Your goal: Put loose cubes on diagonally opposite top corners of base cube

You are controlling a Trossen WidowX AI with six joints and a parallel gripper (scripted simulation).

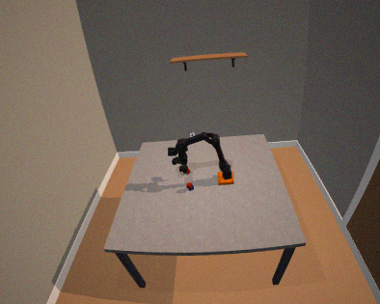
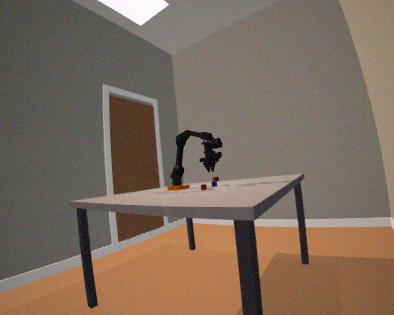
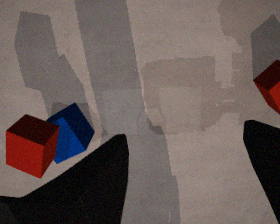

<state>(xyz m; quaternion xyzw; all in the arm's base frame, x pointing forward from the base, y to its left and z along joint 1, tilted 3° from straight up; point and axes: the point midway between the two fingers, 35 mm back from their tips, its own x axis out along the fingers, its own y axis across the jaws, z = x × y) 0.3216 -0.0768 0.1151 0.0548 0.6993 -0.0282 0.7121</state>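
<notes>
Now: the blue cube 10 cm to the left of my gripper tip, 9 cm below it and 2 cm behind it.
</notes>
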